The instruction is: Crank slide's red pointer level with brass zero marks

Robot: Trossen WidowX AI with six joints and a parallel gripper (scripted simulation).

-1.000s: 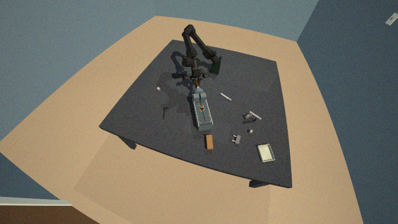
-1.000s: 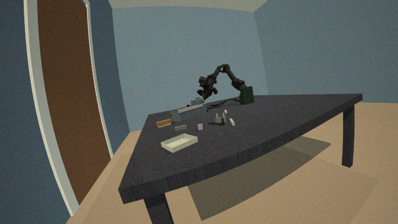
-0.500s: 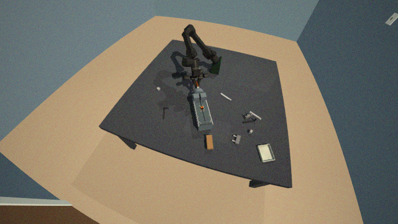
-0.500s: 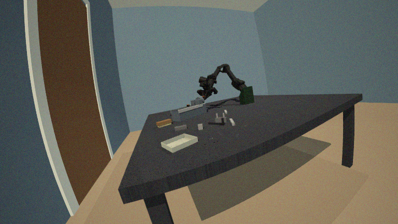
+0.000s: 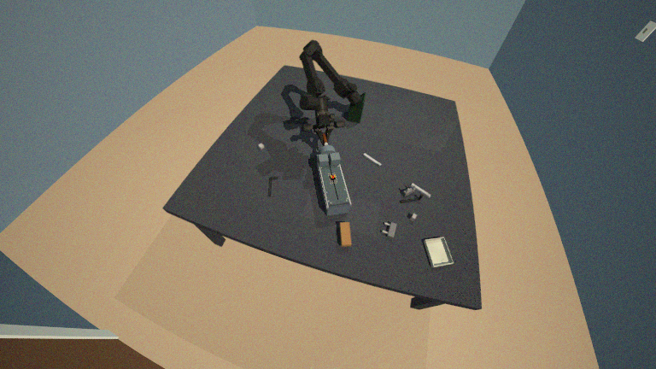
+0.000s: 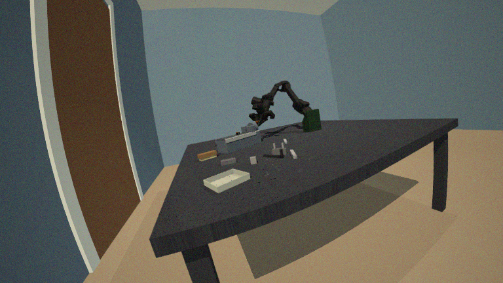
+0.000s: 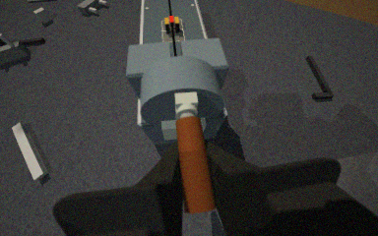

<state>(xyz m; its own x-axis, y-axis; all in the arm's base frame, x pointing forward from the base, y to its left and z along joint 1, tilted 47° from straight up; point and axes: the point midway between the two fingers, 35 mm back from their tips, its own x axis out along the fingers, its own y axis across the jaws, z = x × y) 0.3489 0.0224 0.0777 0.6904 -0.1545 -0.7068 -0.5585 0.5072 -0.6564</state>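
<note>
Now: gripper tip 1 cm below the crank. The rest, counted from my gripper tip: orange crank handle: 1 cm behind, 1 cm to the right, 3 cm above; red pointer: 14 cm ahead, 10 cm to the left, 1 cm below; orange block: 32 cm ahead, 22 cm to the left, 8 cm below.
</note>
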